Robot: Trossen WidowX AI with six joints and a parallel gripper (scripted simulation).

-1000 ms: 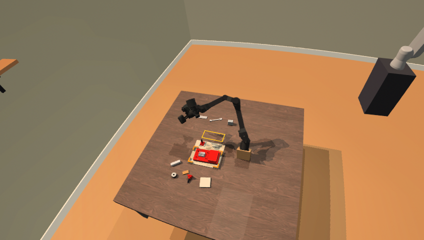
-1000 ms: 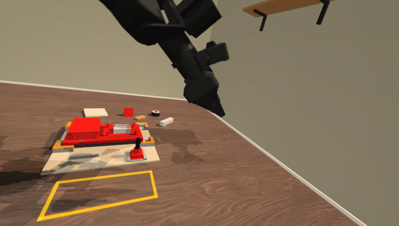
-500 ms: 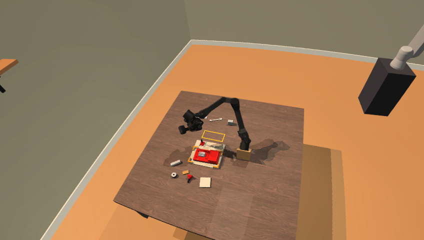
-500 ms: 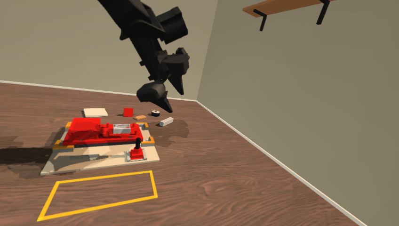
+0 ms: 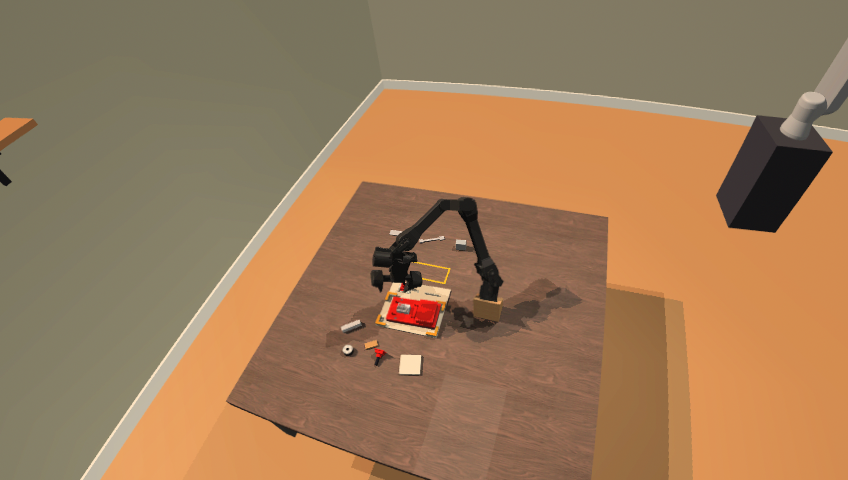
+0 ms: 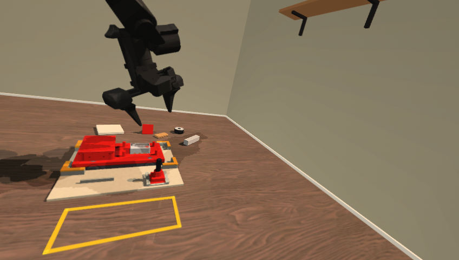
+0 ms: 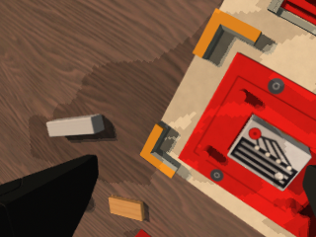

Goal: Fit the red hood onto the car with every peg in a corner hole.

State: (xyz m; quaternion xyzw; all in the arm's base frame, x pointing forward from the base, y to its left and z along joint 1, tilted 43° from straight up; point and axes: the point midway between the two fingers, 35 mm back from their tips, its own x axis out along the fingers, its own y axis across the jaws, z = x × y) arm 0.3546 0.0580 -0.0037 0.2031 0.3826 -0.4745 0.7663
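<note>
Right now the hood is 13 cm behind my gripper tip, 1 cm to the left of it and 9 cm below it. From my gripper tip the other things lie so: wooden block (6 cm ahead, 18 cm to the left, 12 cm below); then tan jig (6 cm behind, 1 cm to the right, 12 cm below); then grey engine block (3 cm behind, 1 cm to the left, 10 cm below).
</note>
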